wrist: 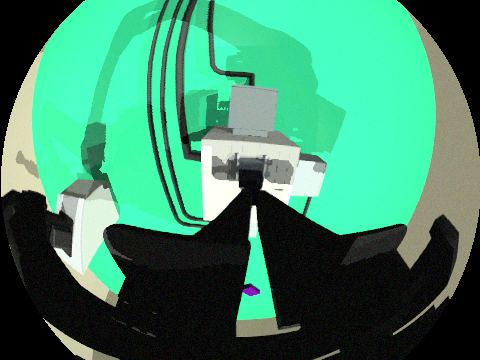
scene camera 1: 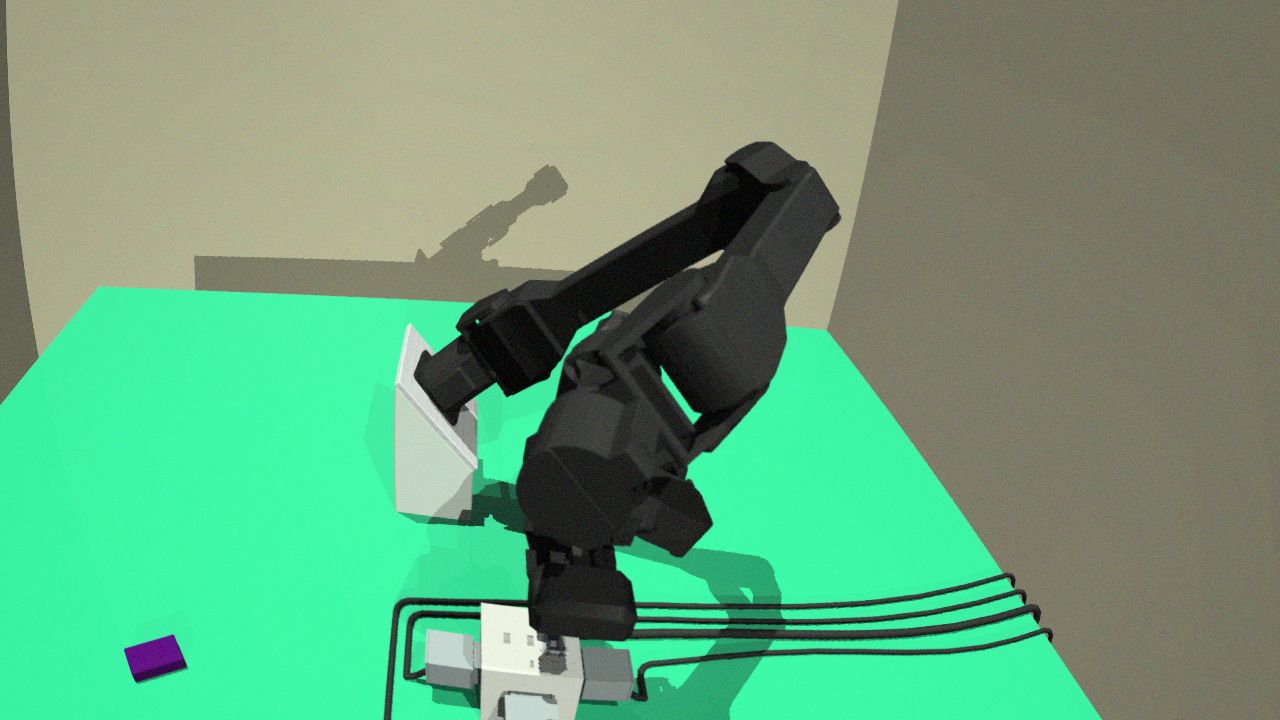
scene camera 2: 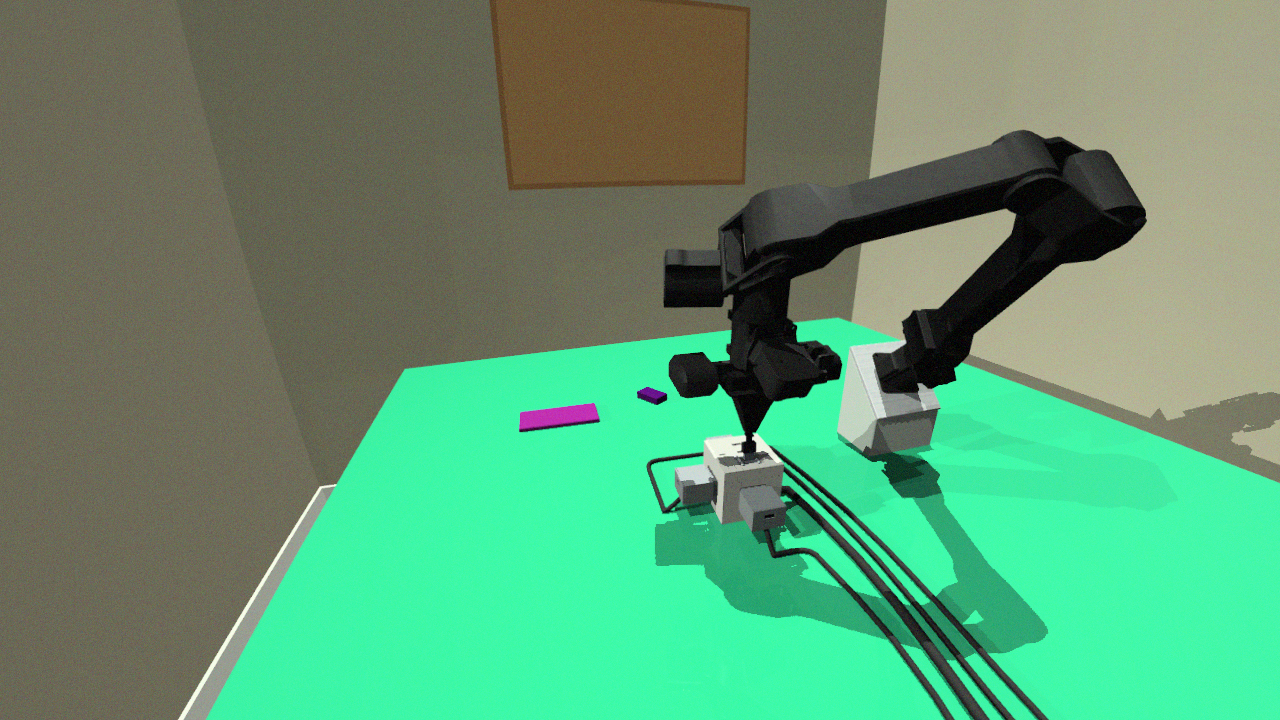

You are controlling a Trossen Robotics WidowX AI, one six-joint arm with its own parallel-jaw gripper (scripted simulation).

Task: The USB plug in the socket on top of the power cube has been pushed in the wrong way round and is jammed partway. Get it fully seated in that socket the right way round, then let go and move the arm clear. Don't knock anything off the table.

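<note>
My gripper (scene camera 1: 553,611) is visible; further views of it are in scene camera 2 (scene camera 2: 749,431) and the wrist view (wrist: 252,196). A flat magenta slab (scene camera 2: 566,416) is visible too. In scene camera 1 the slab is out of frame; the wrist view does not show the slab, hidden by my gripper.
</note>
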